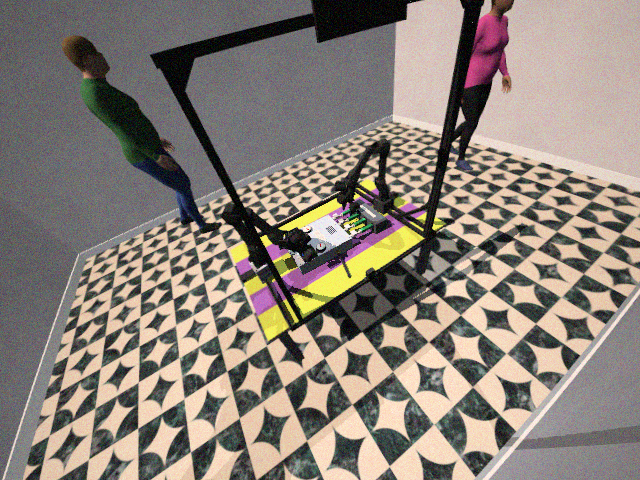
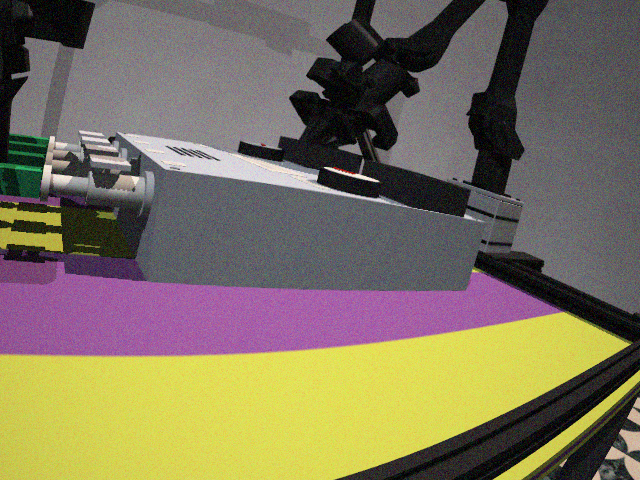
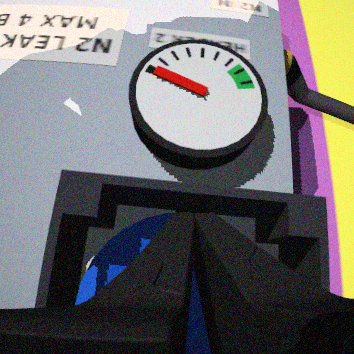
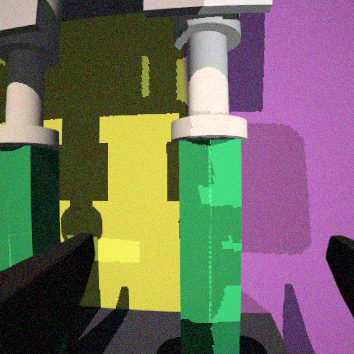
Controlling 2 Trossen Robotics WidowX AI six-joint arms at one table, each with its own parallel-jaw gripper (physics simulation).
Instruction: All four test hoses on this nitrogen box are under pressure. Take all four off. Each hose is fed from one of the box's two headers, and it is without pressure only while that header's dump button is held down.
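Places are measured from the left arm's base along level axes (x up, y back, z right), in millimetres.
Pixels of known places: left gripper, fingertip midpoint: (image 1: 313,250) (image 2: 295,154) (image 3: 190,216); right gripper, fingertip midpoint: (image 1: 347,212) (image 4: 212,246); left arm's base at its link origin: (image 1: 259,262) (image 2: 487,190); right arm's base at its link origin: (image 1: 383,198).
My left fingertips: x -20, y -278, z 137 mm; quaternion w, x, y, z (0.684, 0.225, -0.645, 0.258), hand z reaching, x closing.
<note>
For each thing: its top centre in the pictures, then the offset to it from my left fingertips. "spot": a spot on its surface instead. Level surfaces: height alone.
- black guard at a spot on its surface: (image 3: 190,187) spot: dy -6, dx +19, dz -2 mm
- blue button at its top centre: (image 3: 180,316) dy +34, dx -2, dz -6 mm
- HEADER 2 gauge at a spot on its surface: (image 3: 200,110) spot: dy -41, dx +3, dz +7 mm
- second gauge at a spot on its surface: (image 2: 347,181) (image 1: 307,226) spot: dy -101, dx -2, dz -199 mm
- dark grey block at a spot on its surface: (image 1: 381,223) spot: dy -441, dx -23, dz +112 mm
- black pipe at a spot on its surface: (image 3: 325,104) spot: dy -98, dx -79, dz +129 mm
- striped table at its surface level: dx -91 mm
The grey nitrogen box (image 1: 330,227) (image 2: 310,237) (image 3: 40,120) lies flat. Green hoses with white collars, one (image 2: 20,180) (image 4: 210,225) outermost and another (image 4: 15,200) beside it, line up with the box's fittings. My left gripper (image 1: 308,253) (image 3: 190,216) is shut and empty, its tips down inside a black guard (image 3: 190,187) over a blue button (image 3: 87,287), mostly hidden by the fingers. The HEADER 2 gauge (image 3: 200,110) has its red needle at the low end, away from the green band. My right gripper (image 4: 212,246) (image 1: 345,203) is open, its fingers apart on either side of the outermost hose, not gripping it.
A second gauge (image 1: 307,228) (image 2: 347,181) sits on the box top. A dark grey block (image 1: 381,223) stands at the hoses' far end. A black pipe (image 3: 325,104) (image 1: 347,267) sticks out from the box's side. Black frame rails (image 2: 568,289) edge the striped table (image 2: 258,403).
</note>
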